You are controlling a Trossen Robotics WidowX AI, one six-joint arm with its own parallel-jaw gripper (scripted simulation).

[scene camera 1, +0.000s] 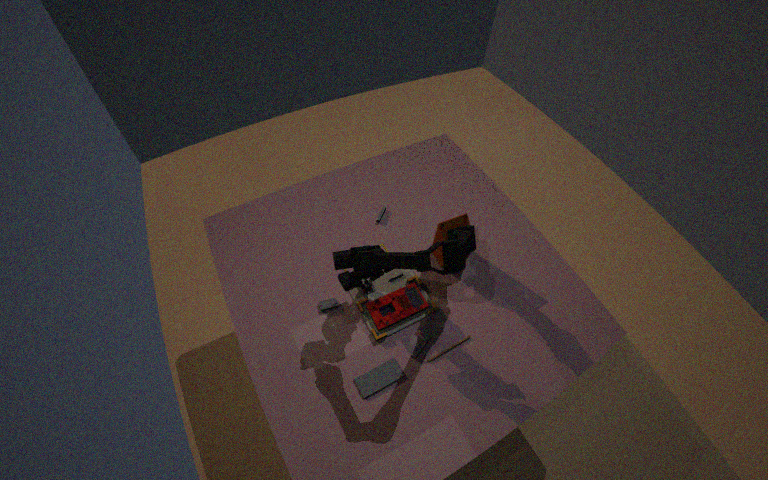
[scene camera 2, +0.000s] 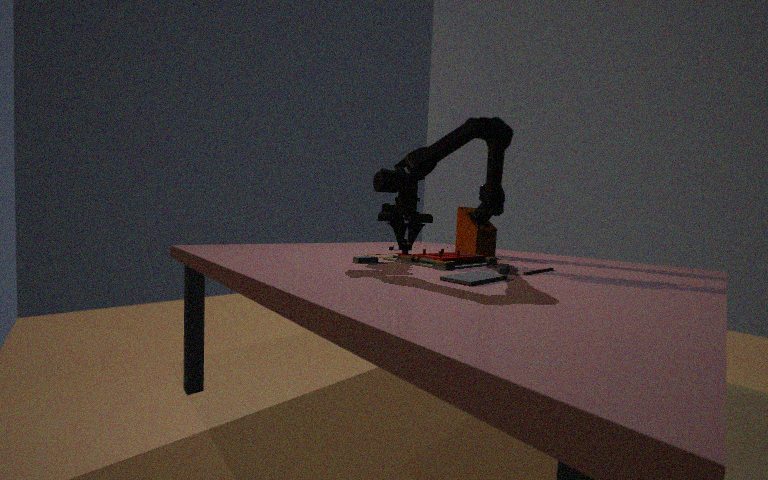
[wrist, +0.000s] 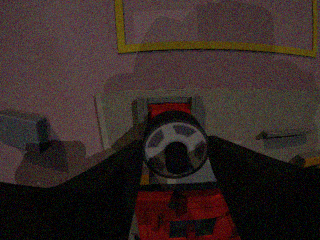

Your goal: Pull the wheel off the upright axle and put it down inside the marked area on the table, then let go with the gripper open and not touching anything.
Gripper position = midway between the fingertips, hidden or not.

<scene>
I see my gripper (scene camera 2: 405,246), a wheel (wrist: 168,127) and a red brick assembly (scene camera 1: 406,302).
My gripper is seen too in the wrist view (wrist: 174,144).
</scene>
